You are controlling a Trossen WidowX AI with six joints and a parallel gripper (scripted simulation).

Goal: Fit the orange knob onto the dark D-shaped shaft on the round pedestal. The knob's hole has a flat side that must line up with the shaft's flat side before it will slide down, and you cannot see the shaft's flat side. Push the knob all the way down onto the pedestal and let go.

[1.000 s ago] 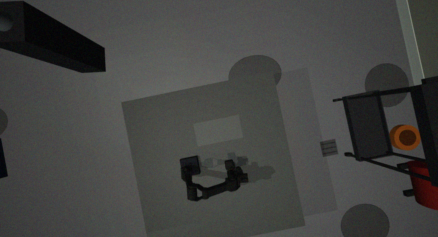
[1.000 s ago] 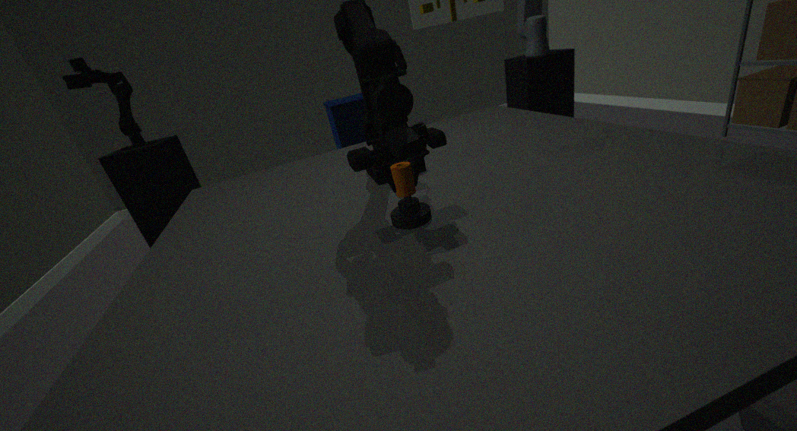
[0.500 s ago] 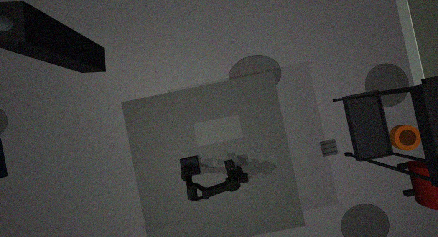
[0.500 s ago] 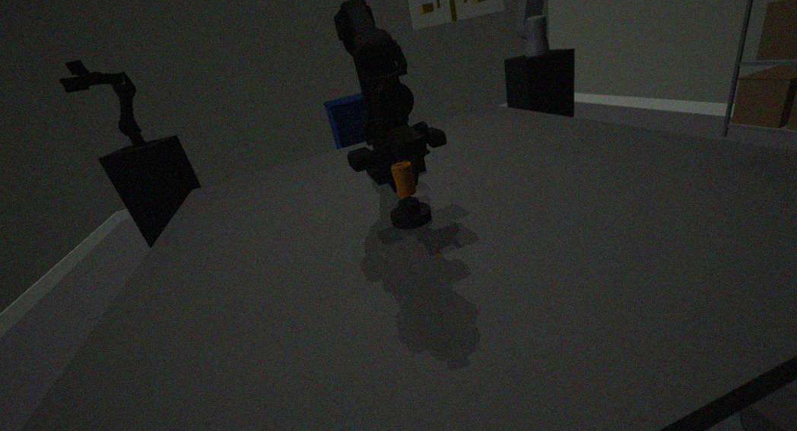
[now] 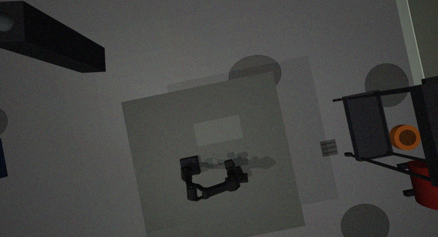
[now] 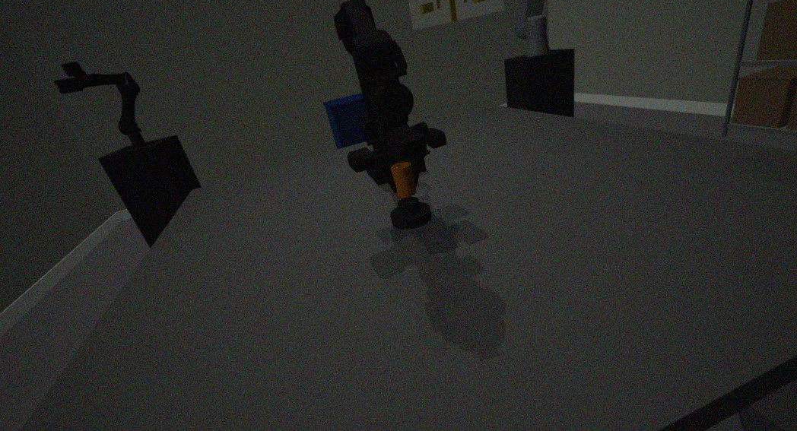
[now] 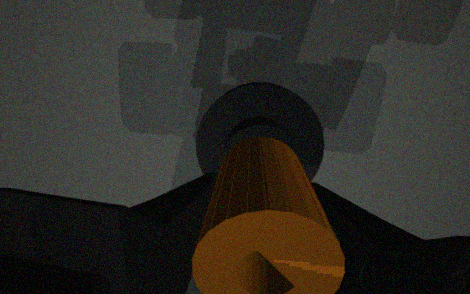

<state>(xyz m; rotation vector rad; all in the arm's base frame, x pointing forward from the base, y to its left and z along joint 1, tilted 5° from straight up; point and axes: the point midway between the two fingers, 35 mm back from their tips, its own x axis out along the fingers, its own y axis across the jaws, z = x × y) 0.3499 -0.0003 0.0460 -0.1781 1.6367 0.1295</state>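
My gripper tip is 20 mm below the orange knob. Also, from my gripper tip: dark round pedestal (40 mm below).
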